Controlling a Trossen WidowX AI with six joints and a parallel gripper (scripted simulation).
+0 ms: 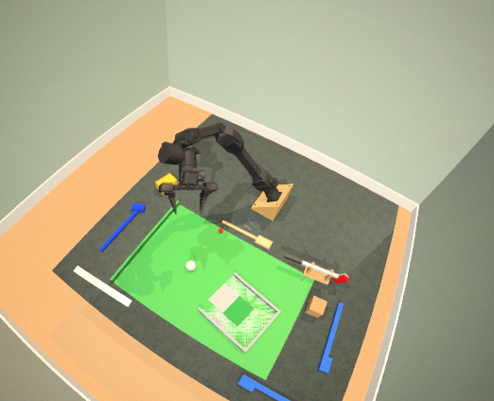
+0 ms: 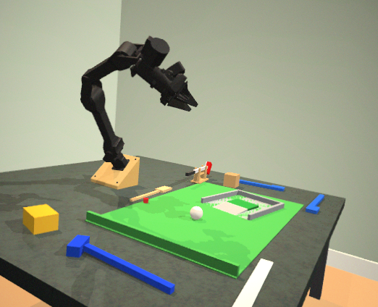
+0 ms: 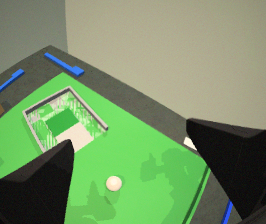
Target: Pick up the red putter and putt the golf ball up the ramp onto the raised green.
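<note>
My gripper tip is now 180 mm past the small red marker, 40 mm to the right of it and 350 mm above it. Round my gripper tip: white golf ball 40 mm ahead, 20 mm to the left, 330 mm below; green mat 50 mm ahead, 140 mm to the left, 360 mm below; wooden paddle 230 mm behind, 170 mm to the left, 350 mm below.
</note>
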